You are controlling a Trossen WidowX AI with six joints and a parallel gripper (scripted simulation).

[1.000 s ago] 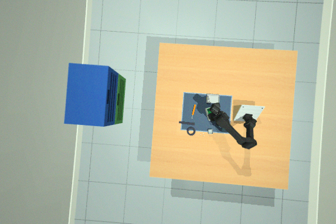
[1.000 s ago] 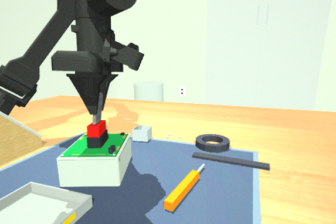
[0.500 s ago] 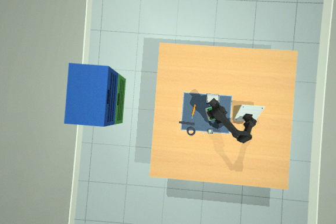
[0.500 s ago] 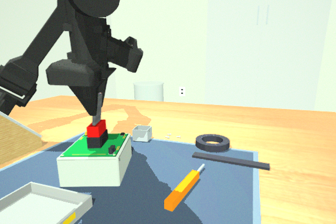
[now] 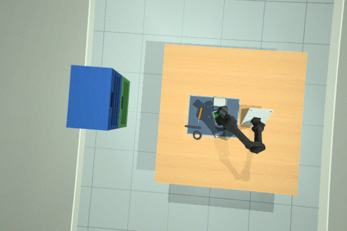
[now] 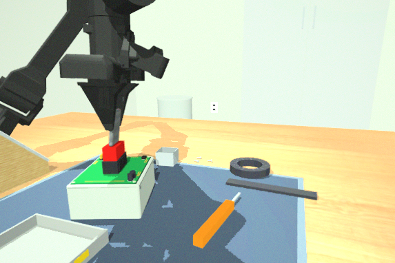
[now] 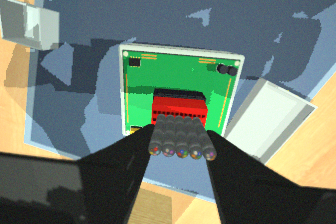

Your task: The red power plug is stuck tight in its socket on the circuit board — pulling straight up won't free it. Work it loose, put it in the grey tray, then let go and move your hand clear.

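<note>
Right now my gripper tip is 3 cm above the red power plug. Also, from my gripper tip: blue mat 12 cm below, 5 cm ahead; dark flat bar 22 cm ahead, 13 cm to the left, 12 cm below.
</note>
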